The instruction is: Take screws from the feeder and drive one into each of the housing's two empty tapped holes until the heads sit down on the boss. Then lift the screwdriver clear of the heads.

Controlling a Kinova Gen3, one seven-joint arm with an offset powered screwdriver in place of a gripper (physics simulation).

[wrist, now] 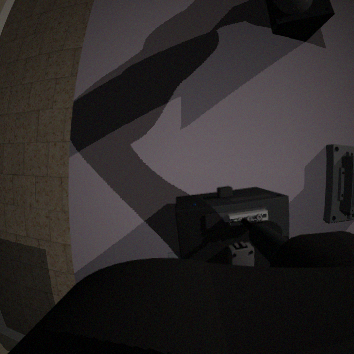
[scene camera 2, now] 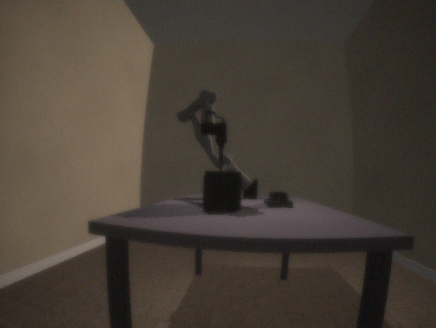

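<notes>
The screw feeder is a dark box on the table, with a pale metal rail holding small round screws on its top in the wrist view. My screwdriver points down over the feeder, its tip at the rail; contact and any screw on the bit are too dark to tell. The housing stands apart from the feeder, to its right in both views. The wrist view cuts it off at the right edge, and its tapped holes cannot be made out.
The arm's dark base stands behind the feeder in the scene view. The table carries broad arm shadows. A pale bracket shows at the feeder's near side. The dark tool body covers the bottom of the wrist view.
</notes>
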